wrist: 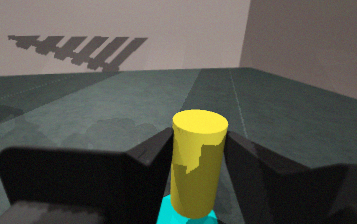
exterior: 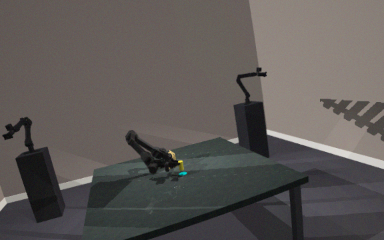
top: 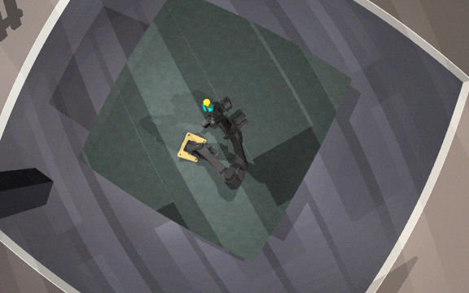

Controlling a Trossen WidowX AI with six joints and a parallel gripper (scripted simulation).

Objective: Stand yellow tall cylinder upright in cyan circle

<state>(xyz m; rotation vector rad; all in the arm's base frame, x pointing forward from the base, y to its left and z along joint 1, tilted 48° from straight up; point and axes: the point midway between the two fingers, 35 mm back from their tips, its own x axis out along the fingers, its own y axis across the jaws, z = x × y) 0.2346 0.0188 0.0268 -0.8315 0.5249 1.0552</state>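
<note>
The cyan circle lies 9 cm below my gripper tip. The rest, counted from my gripper tip: yellow tall cylinder (2 cm below).
</note>
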